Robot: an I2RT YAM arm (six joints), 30 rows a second.
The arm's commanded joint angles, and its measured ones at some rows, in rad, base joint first. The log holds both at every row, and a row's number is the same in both.
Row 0, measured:
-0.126, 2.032, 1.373, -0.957, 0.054, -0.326
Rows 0 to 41, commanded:
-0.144, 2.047, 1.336, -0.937, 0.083, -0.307
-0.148, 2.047, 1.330, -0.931, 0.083, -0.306
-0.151, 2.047, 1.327, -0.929, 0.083, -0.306
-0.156, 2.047, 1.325, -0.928, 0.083, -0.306
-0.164, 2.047, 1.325, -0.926, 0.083, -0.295
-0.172, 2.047, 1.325, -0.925, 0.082, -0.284
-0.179, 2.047, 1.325, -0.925, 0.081, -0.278
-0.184, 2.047, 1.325, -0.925, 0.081, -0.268
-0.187, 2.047, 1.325, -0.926, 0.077, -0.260
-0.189, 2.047, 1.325, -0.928, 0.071, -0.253
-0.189, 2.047, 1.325, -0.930, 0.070, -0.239
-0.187, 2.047, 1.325, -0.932, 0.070, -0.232
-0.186, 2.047, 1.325, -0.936, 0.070, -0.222
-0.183, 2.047, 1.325, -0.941, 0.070, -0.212
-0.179, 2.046, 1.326, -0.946, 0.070, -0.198
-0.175, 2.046, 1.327, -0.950, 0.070, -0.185
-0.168, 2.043, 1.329, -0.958, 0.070, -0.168
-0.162, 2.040, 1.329, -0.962, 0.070, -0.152
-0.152, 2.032, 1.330, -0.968, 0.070, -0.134
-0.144, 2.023, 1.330, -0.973, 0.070, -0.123
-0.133, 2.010, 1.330, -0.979, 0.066, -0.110
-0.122, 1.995, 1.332, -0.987, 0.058, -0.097
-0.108, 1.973, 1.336, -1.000, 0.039, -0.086
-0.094, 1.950, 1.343, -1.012, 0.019, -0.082
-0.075, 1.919, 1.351, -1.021, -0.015, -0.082
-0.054, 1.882, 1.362, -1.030, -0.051, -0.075
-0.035, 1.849, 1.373, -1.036, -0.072, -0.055
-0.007, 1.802, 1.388, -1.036, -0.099, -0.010
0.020, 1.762, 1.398, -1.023, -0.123, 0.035
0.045, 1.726, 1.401, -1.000, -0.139, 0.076
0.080, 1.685, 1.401, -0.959, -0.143, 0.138
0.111, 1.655, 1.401, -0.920, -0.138, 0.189
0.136, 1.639, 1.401, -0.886, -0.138, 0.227
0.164, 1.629, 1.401, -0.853, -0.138, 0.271
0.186, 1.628, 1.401, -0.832, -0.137, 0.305
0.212, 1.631, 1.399, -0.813, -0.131, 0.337
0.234, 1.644, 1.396, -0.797, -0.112, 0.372
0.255, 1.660, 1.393, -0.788, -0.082, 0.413
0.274, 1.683, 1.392, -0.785, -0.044, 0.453
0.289, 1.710, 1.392, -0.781, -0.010, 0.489
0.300, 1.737, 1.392, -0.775, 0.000, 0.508
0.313, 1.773, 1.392, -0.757, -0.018, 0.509
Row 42, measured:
0.287, 1.687, 1.409, -0.768, -0.065, 0.379
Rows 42 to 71, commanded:
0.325, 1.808, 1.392, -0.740, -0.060, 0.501
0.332, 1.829, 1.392, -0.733, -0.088, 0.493
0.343, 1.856, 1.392, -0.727, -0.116, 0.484
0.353, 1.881, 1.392, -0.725, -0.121, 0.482
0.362, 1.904, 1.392, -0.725, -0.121, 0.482
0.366, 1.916, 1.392, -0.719, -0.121, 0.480
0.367, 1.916, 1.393, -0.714, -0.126, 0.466
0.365, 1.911, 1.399, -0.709, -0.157, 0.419
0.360, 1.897, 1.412, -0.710, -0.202, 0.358
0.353, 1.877, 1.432, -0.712, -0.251, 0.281
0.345, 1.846, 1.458, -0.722, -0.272, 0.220
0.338, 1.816, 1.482, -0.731, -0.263, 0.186
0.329, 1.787, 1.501, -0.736, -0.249, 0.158
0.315, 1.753, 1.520, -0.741, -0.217, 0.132
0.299, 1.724, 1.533, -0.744, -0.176, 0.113
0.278, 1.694, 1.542, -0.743, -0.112, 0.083
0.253, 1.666, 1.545, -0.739, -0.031, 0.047
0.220, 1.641, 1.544, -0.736, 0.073, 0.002
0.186, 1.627, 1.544, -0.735, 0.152, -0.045
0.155, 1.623, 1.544, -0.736, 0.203, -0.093
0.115, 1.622, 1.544, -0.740, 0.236, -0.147
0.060, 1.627, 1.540, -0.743, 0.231, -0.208
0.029, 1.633, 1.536, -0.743, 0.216, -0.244
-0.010, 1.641, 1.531, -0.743, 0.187, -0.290
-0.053, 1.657, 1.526, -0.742, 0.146, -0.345
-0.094, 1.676, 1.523, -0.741, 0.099, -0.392
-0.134, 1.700, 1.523, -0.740, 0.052, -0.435
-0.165, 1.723, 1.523, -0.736, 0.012, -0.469
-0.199, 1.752, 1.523, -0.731, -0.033, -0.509
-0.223, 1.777, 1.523, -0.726, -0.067, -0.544
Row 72, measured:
-0.162, 1.703, 1.544, -0.730, 0.059, -0.340
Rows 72 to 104, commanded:
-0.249, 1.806, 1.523, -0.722, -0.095, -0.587
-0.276, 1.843, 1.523, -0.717, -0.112, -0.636
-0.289, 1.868, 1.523, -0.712, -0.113, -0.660
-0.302, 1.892, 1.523, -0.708, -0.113, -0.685
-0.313, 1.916, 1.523, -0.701, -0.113, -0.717
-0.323, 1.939, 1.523, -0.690, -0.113, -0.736
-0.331, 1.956, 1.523, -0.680, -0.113, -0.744
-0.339, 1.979, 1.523, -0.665, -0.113, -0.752
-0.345, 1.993, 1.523, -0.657, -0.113, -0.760
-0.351, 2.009, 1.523, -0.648, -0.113, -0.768
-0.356, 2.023, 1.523, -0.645, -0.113, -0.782
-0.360, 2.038, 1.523, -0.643, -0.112, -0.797
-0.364, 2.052, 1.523, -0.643, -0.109, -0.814
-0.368, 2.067, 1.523, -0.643, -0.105, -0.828
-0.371, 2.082, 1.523, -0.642, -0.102, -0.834
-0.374, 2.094, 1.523, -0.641, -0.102, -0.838
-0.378, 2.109, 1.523, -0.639, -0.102, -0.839
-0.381, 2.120, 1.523, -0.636, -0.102, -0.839
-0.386, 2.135, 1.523, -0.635, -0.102, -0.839
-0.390, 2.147, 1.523, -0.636, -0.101, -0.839
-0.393, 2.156, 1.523, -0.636, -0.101, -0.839
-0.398, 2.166, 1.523, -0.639, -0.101, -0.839
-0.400, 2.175, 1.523, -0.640, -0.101, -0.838
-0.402, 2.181, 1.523, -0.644, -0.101, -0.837
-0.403, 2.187, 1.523, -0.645, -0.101, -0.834
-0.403, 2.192, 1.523, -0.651, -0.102, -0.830
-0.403, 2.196, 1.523, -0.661, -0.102, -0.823
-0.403, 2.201, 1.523, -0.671, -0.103, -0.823
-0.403, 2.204, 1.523, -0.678, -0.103, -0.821
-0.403, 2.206, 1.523, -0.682, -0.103, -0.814
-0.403, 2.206, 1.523, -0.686, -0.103, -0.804
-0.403, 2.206, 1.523, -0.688, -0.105, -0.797
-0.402, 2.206, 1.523, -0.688, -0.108, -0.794
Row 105, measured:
-0.396, 2.161, 1.529, -0.674, -0.103, -0.815
